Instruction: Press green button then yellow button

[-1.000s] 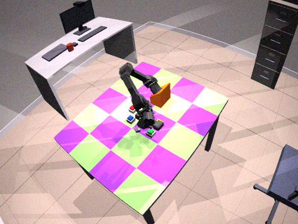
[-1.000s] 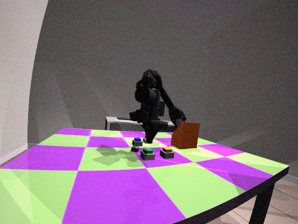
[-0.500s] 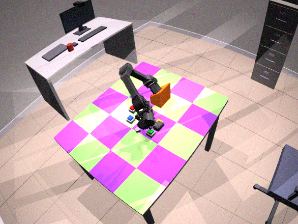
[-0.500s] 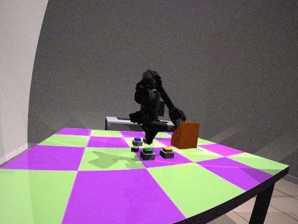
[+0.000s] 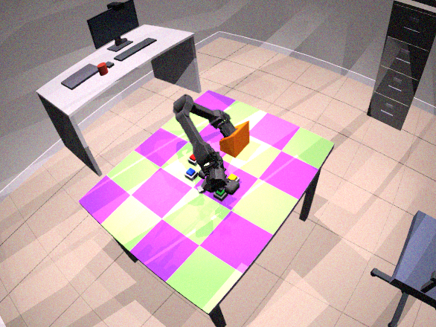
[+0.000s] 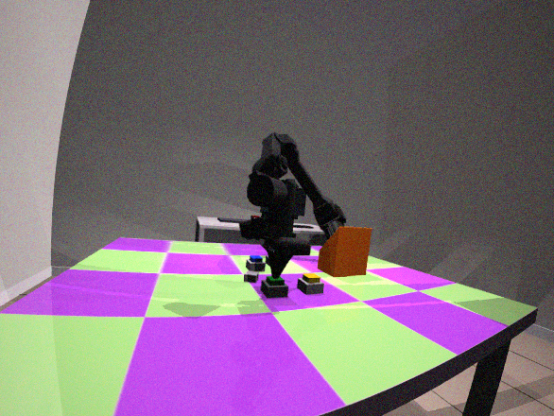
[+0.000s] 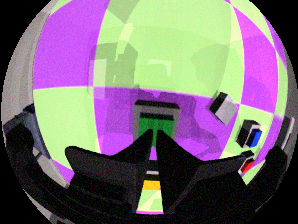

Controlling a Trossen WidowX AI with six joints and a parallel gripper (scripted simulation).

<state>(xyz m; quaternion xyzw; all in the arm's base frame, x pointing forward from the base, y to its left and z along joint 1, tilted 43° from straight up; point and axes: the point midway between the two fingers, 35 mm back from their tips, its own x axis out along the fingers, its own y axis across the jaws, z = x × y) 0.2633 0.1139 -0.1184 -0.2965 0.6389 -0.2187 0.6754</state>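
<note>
Right now my gripper tip is 10 cm past the yellow button, 1 cm to the left of it and 1 cm above it. The rest, counted from my gripper tip: small grey block 9 cm to the right, 3 cm below, 3 cm ahead; blue button 19 cm to the right, 1 cm below; green button 1 cm below.
</note>
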